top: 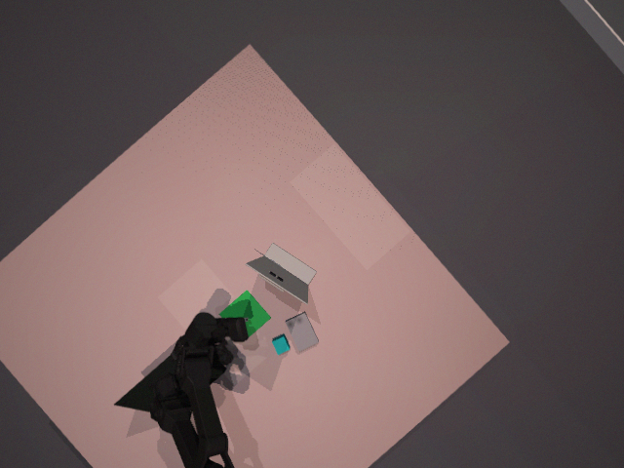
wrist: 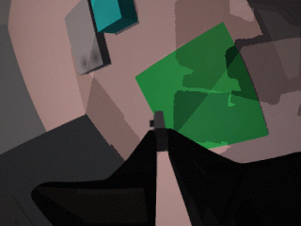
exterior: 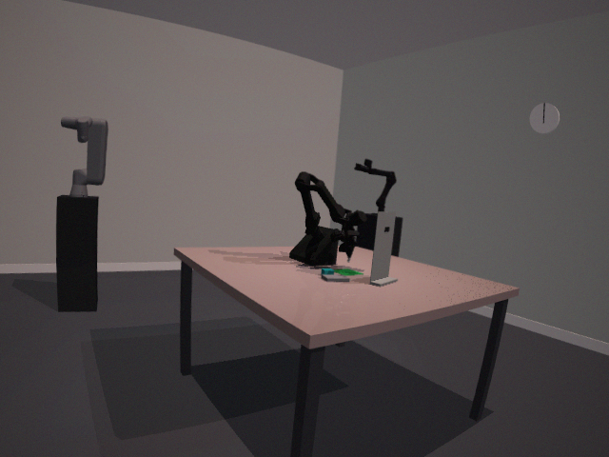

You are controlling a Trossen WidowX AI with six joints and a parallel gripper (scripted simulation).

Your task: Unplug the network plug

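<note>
Now: the green marked square 1 cm behind my gripper tip and 7 cm below it. The rest, counted from my gripper tip: grey network plug right at my gripper tip; then teal cube 4 cm ahead, 14 cm to the right, 6 cm below; then flat grey slab 12 cm ahead, 15 cm to the right, 6 cm below.
</note>
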